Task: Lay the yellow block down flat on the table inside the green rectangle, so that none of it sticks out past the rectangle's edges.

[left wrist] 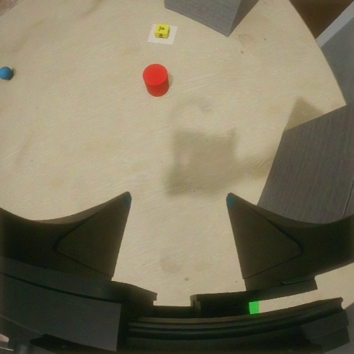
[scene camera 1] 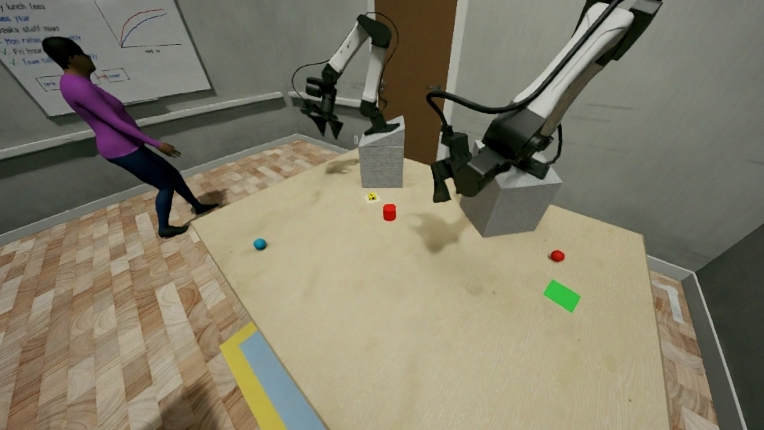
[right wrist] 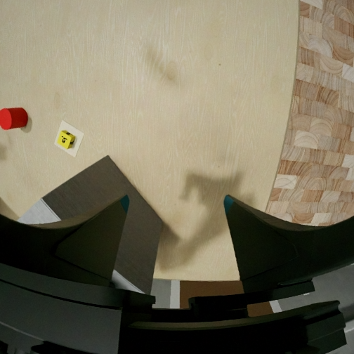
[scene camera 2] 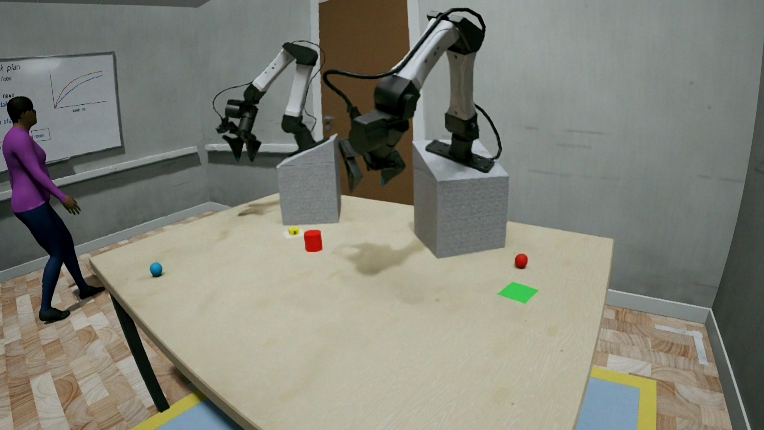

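Pixels of known places: left gripper, fingertip midpoint: (scene camera 1: 445, 196) (scene camera 2: 366, 188); right gripper, fingertip midpoint: (scene camera 1: 329, 137) (scene camera 2: 244, 161); left arm's base, link origin: (scene camera 2: 459, 157); right arm's base, link origin: (scene camera 1: 381, 130) (scene camera 2: 308, 148).
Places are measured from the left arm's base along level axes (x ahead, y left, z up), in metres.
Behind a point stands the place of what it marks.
The small yellow block (scene camera 1: 372, 196) @(x 0.218, y -0.484, z -0.236 m) (scene camera 2: 293, 231) @(x 0.223, y -0.482, z -0.240 m) (left wrist: 161, 31) (right wrist: 65, 139) with black marks lies on a white square near the foot of the left-hand pedestal. The flat green rectangle (scene camera 1: 561, 295) @(x 0.238, y 0.269, z -0.254 m) (scene camera 2: 518, 292) @(x 0.238, y 0.270, z -0.254 m) lies bare on the table at the right in both scene views; a bit of it shows in the left wrist view (left wrist: 254, 307). My left gripper (scene camera 2: 372, 184) @(x 0.295, y -0.111, z -0.040 m) (left wrist: 178, 194) is open and empty, high above the table, in front of the right-hand pedestal. My right gripper (scene camera 1: 330, 134) @(x 0.202, y -0.762, z -0.023 m) (scene camera 2: 245, 158) @(x 0.202, y -0.762, z -0.023 m) (right wrist: 176, 197) is open and empty, high at the table's far left.
A red cylinder (scene camera 1: 389, 212) @(x 0.289, y -0.326, z -0.209 m) (scene camera 2: 313, 240) @(x 0.286, y -0.322, z -0.218 m) (left wrist: 156, 80) (right wrist: 13, 118) stands close to the yellow block. A red ball (scene camera 1: 557, 255) @(x 0.113, y 0.229, z -0.223 m) (scene camera 2: 521, 260) @(x 0.115, y 0.238, z -0.228 m) lies behind the green rectangle. A blue ball (scene camera 1: 259, 244) @(x 0.703, y -0.586, z -0.223 m) (scene camera 2: 156, 269) @(x 0.704, y -0.584, z -0.228 m) (left wrist: 6, 73) lies near the left edge. Grey pedestals (scene camera 1: 381, 164) @(x 0.112, y -0.515, z -0.125 m) (scene camera 1: 506, 207) @(x 0.115, y 0.036, z -0.119 m) carry the arms.
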